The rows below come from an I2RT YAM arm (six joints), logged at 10 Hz.
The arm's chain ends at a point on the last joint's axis. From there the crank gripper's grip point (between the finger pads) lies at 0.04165 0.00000 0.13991 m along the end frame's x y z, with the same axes.
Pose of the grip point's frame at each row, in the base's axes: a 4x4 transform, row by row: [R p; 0 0 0 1], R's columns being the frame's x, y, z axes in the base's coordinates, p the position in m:
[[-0.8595, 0.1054, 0.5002, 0.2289], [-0.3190, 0.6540, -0.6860, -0.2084], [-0.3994, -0.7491, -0.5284, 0.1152], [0, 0, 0, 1]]
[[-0.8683, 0.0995, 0.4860, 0.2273], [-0.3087, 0.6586, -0.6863, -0.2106], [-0.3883, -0.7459, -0.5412, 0.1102], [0, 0, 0, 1]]
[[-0.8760, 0.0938, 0.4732, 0.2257], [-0.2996, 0.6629, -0.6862, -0.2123], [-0.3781, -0.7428, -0.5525, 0.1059], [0, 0, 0, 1]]
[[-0.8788, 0.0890, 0.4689, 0.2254], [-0.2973, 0.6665, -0.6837, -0.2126], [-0.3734, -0.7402, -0.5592, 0.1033], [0, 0, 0, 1]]
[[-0.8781, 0.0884, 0.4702, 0.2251], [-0.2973, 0.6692, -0.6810, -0.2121], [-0.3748, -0.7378, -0.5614, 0.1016], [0, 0, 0, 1]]
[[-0.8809, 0.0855, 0.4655, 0.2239], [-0.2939, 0.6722, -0.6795, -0.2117], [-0.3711, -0.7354, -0.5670, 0.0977], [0, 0, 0, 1]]
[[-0.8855, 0.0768, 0.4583, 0.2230], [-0.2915, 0.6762, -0.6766, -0.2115], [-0.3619, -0.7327, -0.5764, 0.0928], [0, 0, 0, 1]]
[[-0.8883, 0.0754, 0.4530, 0.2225], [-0.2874, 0.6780, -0.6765, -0.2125], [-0.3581, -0.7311, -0.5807, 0.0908], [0, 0, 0, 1]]
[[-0.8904, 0.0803, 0.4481, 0.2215], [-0.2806, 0.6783, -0.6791, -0.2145], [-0.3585, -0.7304, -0.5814, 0.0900], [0, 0, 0, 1]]
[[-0.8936, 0.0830, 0.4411, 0.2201], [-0.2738, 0.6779, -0.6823, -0.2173], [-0.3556, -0.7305, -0.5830, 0.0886], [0, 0, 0, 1]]
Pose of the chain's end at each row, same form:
[[-0.8595, 0.1054, 0.5002, 0.1947], [-0.3190, 0.6540, -0.6860, -0.0991], [-0.3994, -0.7491, -0.5284, 0.2058], [0, 0, 0, 1]]
[[-0.8683, 0.0995, 0.4860, 0.1955], [-0.3087, 0.6586, -0.6863, -0.1017], [-0.3883, -0.7459, -0.5412, 0.2021], [0, 0, 0, 1]]
[[-0.8760, 0.0938, 0.4732, 0.1960], [-0.2996, 0.6629, -0.6862, -0.1038], [-0.3781, -0.7428, -0.5525, 0.1989], [0, 0, 0, 1]]
[[-0.8788, 0.0890, 0.4689, 0.1964], [-0.2973, 0.6665, -0.6837, -0.1046], [-0.3734, -0.7402, -0.5592, 0.1971], [0, 0, 0, 1]]
[[-0.8781, 0.0884, 0.4702, 0.1959], [-0.2973, 0.6692, -0.6810, -0.1044], [-0.3748, -0.7378, -0.5614, 0.1958], [0, 0, 0, 1]]
[[-0.8809, 0.0855, 0.4655, 0.1955], [-0.2939, 0.6722, -0.6795, -0.1044], [-0.3711, -0.7354, -0.5670, 0.1925], [0, 0, 0, 1]]
[[-0.8855, 0.0768, 0.4583, 0.1958], [-0.2915, 0.6762, -0.6766, -0.1047], [-0.3619, -0.7327, -0.5764, 0.1885], [0, 0, 0, 1]]
[[-0.8883, 0.0754, 0.4530, 0.1961], [-0.2874, 0.6780, -0.6765, -0.1059], [-0.3581, -0.7311, -0.5807, 0.1870], [0, 0, 0, 1]]
[[-0.8904, 0.0803, 0.4481, 0.1959], [-0.2806, 0.6783, -0.6791, -0.1078], [-0.3585, -0.7304, -0.5814, 0.1863], [0, 0, 0, 1]]
[[-0.8936, 0.0830, 0.4411, 0.1956], [-0.2738, 0.6779, -0.6823, -0.1104], [-0.3556, -0.7305, -0.5830, 0.1850], [0, 0, 0, 1]]

